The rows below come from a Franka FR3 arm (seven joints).
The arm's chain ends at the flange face. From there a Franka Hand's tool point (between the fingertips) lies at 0.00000 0.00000 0.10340 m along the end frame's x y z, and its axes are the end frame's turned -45 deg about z.
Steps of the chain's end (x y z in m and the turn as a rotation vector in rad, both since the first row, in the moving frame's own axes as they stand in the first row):
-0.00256, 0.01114, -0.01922, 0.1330, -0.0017, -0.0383
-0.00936, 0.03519, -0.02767, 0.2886, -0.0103, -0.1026
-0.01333, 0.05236, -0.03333, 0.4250, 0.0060, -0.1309
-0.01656, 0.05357, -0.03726, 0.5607, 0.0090, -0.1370
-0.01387, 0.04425, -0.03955, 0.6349, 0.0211, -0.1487
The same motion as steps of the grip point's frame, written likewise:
-0.00031, -0.00393, -0.02013, 0.0952, 0.0928, -0.0383
-0.01258, -0.00428, -0.03195, 0.2114, 0.1968, -0.1026
-0.01794, -0.00407, -0.04252, 0.2963, 0.3048, -0.1309
-0.01290, -0.01474, -0.05307, 0.3901, 0.4028, -0.1370
0.00032, -0.02372, -0.05968, 0.4340, 0.4639, -0.1487

